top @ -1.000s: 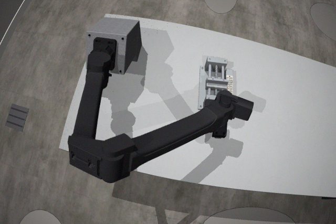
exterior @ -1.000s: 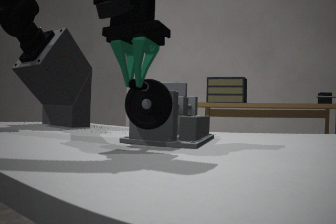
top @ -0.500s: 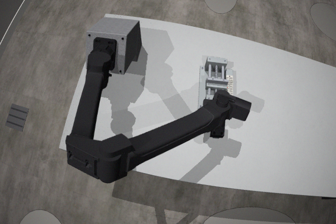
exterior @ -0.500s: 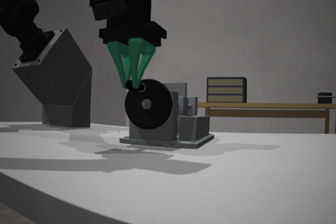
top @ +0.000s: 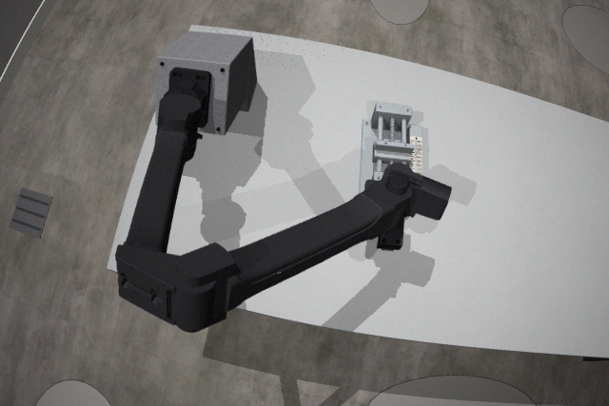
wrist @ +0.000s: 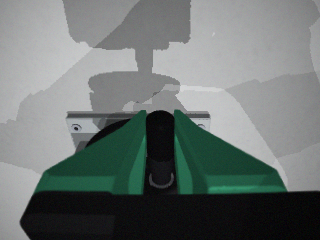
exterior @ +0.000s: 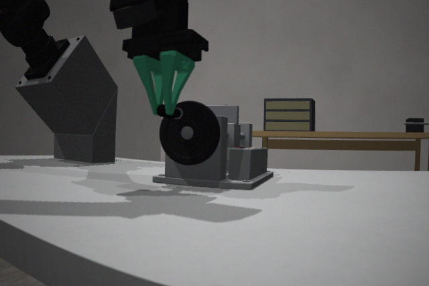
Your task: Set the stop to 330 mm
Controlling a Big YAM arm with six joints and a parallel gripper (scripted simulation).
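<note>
The black handwheel is 3 cm to the left of my hand and 1 cm below it. From my hand the other things lie so: grey stop 15 cm to the left, 1 cm below, 1 cm ahead; black crank handle 2 cm to the left.
</note>
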